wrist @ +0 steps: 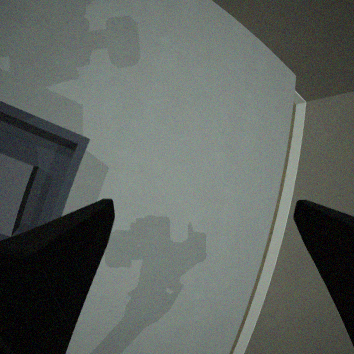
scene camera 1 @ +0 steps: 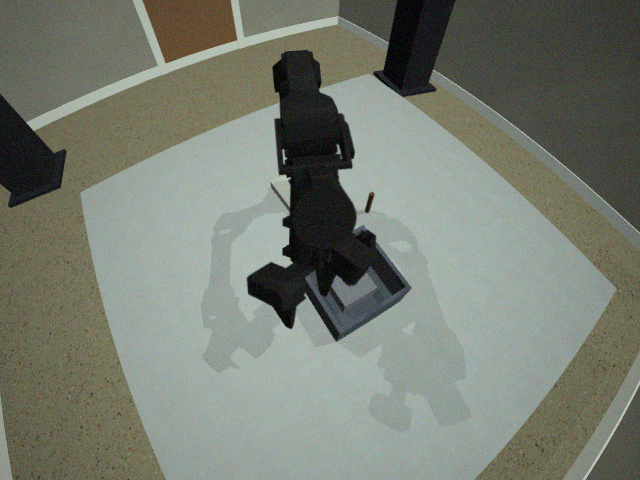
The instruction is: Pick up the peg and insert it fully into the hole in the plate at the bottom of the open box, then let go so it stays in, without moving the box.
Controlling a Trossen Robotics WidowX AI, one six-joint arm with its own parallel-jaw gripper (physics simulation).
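Frame: origin at the arm's base, x right, y ahead, z up, level; millimetres.
Seen in the pictures: gripper, fingertip midpoint: (wrist: 206, 209) (scene camera 1: 307, 310).
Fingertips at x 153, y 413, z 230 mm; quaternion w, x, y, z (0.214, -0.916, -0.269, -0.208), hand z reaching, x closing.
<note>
A point is followed by its place in that frame.
A thin orange-brown peg (scene camera 1: 369, 202) @[y 148, x -142, z 21 mm] appears to stand upright on the pale surface, behind the box; it does not show in the wrist view. The open blue-grey box (scene camera 1: 373, 321) @[y 432, x 1, z -9 mm] (wrist: 75, 167) @[y 408, x 98, z 69 mm] is right of the gripper in the scene view and at the left edge of the wrist view. A light grey plate (scene camera 1: 358, 289) @[y 362, x 7, z 29 mm] (wrist: 12, 187) @[y 352, x 43, z 29 mm] lies at its bottom; I cannot see the hole. My gripper (scene camera 1: 307, 310) @[y 413, x 153, z 230 mm] (wrist: 206, 209) @[y 413, x 153, z 230 mm] is wide open and empty, above the surface beside the box; one finger overlaps the box's left side in the scene view.
A white-edged flat object (scene camera 1: 279, 184) @[y -28, x 61, z -1 mm] is partly hidden behind the arm. Dark pillars (scene camera 1: 417, 46) (scene camera 1: 25, 155) stand beyond the pale surface (scene camera 1: 248, 413) @[y 513, x 339, z -29 mm] (wrist: 200, 125) @[y 590, x 261, z -29 mm]. Arm shadows fall on both sides of the box.
</note>
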